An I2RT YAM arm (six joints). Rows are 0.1 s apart.
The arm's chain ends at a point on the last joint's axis. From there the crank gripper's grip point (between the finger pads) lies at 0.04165 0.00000 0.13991 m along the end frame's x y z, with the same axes.
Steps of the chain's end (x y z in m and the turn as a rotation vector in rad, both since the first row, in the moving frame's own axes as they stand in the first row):
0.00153 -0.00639 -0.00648 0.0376 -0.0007 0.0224
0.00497 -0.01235 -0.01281 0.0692 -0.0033 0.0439
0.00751 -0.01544 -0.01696 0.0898 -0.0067 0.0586
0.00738 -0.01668 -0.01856 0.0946 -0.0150 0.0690
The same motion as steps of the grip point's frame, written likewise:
0.00148 -0.01072 -0.00653 0.0376 -0.0007 0.0224
0.00468 -0.02021 -0.01295 0.0692 -0.0033 0.0439
0.00687 -0.02558 -0.01714 0.0898 -0.0067 0.0586
0.00564 -0.02712 -0.01844 0.0946 -0.0150 0.0690

